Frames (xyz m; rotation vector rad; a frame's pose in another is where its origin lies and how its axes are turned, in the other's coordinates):
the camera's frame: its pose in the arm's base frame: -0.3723 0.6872 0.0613 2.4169 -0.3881 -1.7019
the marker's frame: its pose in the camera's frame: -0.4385 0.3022 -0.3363 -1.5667 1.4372 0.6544
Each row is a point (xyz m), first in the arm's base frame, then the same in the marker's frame.
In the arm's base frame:
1: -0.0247 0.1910 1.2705
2: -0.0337 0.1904 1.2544
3: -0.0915 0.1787 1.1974
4: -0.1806 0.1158 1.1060
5: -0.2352 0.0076 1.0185
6: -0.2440 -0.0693 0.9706
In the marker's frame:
1: 0.0421 0.5082 0.5245
2: 0.0339 0.4931 0.5176
3: -0.0225 0.4396 0.4916
4: -0.1274 0.3435 0.4905
5: -0.2191 0.2383 0.5441
6: -0.2571 0.1751 0.5975

